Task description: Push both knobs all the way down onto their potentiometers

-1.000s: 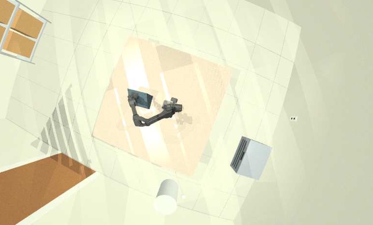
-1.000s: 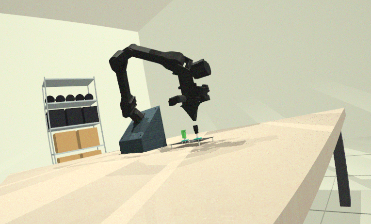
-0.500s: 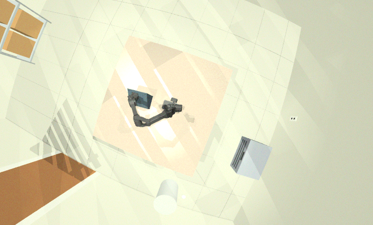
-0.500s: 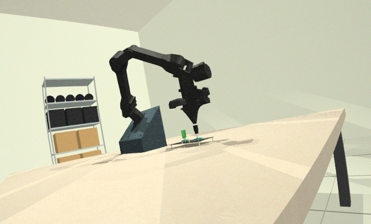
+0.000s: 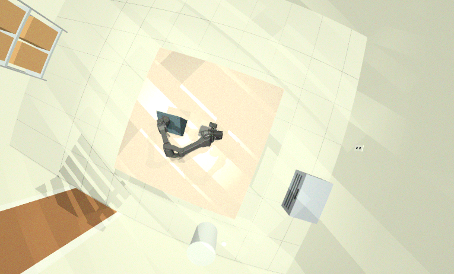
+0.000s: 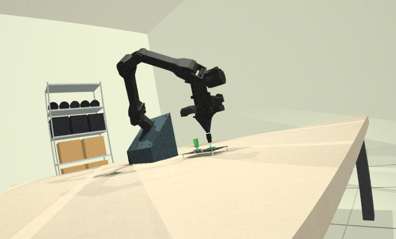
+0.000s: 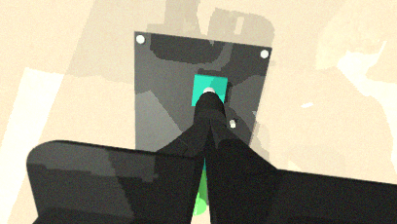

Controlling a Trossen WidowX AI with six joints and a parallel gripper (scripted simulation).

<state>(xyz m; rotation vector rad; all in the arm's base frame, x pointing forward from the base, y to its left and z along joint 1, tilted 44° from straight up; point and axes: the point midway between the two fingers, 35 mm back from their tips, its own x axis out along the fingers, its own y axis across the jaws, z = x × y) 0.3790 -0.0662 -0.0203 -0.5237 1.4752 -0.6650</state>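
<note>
Right now my gripper tip is 4 cm above the teal potentiometer. From my gripper tip the other things lie so: green knob (7 cm behind, 3 cm below).
</note>
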